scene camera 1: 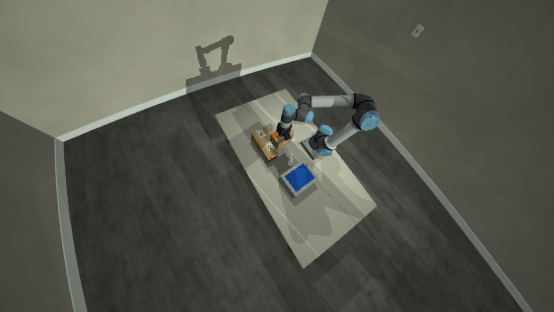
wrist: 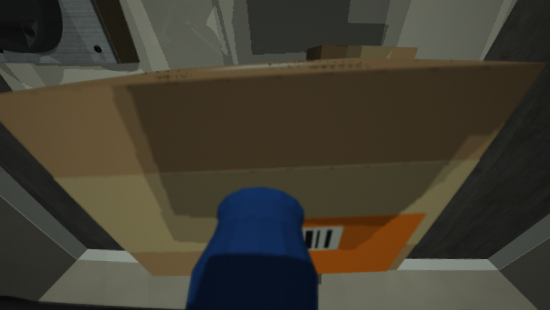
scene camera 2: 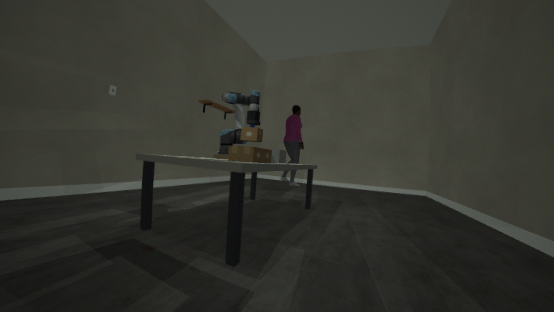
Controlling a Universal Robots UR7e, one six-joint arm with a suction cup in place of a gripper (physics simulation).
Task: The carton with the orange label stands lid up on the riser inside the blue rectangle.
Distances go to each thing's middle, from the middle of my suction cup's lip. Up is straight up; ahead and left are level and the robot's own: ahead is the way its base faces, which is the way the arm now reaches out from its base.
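Riser with blue rectangle (scene camera 1: 298, 178), position relative to my suction cup: 2 cm behind, 33 cm to the left, 21 cm below.
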